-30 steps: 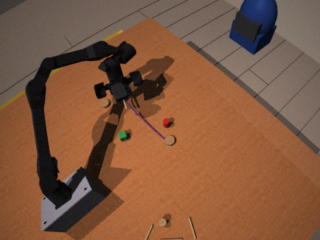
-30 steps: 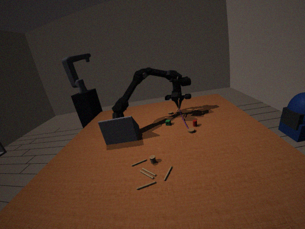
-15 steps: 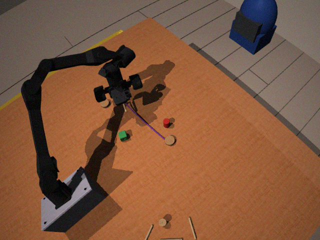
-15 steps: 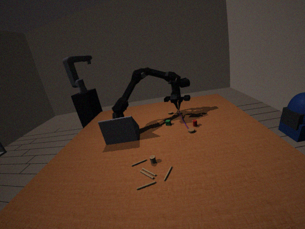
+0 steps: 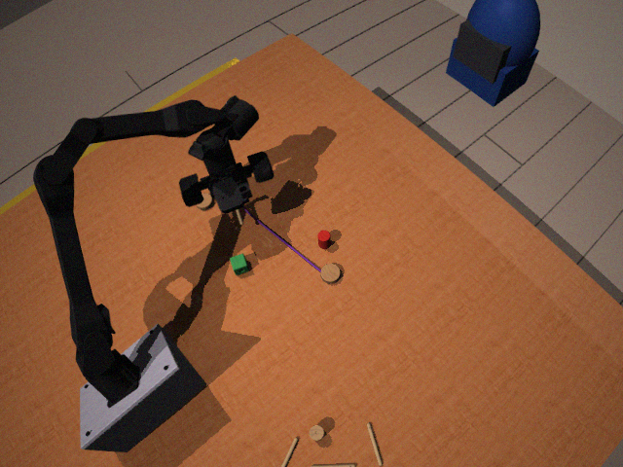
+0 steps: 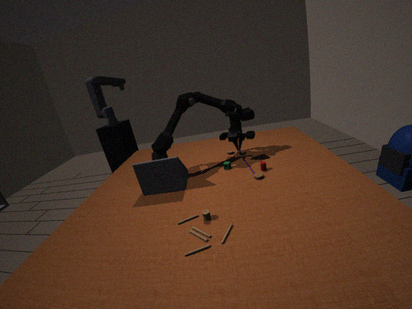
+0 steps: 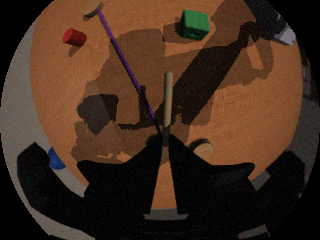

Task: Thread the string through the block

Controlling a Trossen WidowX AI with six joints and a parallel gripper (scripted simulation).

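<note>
Right now the green block is 6 cm behind my gripper tip, 13 cm to the right of it and 2 cm below it. The rest, counted from my gripper tip: red cylinder 11 cm ahead, 18 cm to the right, 2 cm below; then round wooden button 8 cm ahead, 25 cm to the right, 3 cm below; then thin wooden stick 1 cm to the right.
</note>
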